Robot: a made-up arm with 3 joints. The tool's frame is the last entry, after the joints.
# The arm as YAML. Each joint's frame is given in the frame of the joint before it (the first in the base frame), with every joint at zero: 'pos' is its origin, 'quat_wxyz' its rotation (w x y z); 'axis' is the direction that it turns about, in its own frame. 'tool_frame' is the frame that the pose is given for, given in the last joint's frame.
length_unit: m
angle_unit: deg
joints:
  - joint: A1
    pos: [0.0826, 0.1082, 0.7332]
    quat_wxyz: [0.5, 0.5, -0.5, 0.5]
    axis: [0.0, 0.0, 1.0]
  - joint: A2
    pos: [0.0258, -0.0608, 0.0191]
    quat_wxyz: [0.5, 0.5, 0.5, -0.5]
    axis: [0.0, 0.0, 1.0]
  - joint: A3
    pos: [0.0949, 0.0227, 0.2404]
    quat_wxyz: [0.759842, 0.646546, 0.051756, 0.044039]
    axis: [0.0, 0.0, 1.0]
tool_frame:
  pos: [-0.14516, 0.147, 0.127]
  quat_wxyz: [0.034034, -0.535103, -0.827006, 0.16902]
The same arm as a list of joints. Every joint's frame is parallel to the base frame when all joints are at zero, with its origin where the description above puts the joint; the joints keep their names.
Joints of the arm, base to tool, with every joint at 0 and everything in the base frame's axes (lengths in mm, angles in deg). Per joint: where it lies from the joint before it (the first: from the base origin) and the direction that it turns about. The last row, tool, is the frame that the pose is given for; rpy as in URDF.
A1: xyz 82.6 108.2 733.2 axis 0 -1 0
A2: xyz 60.8 -19.1 25.8 axis 1 0 0
A3: xyz 240.4 94.9 22.7 axis 0.158598 0.135598 -0.977988
tool: xyz 168.4 -126.6 -120.1 rpy 29.74 -12.03 -26.6

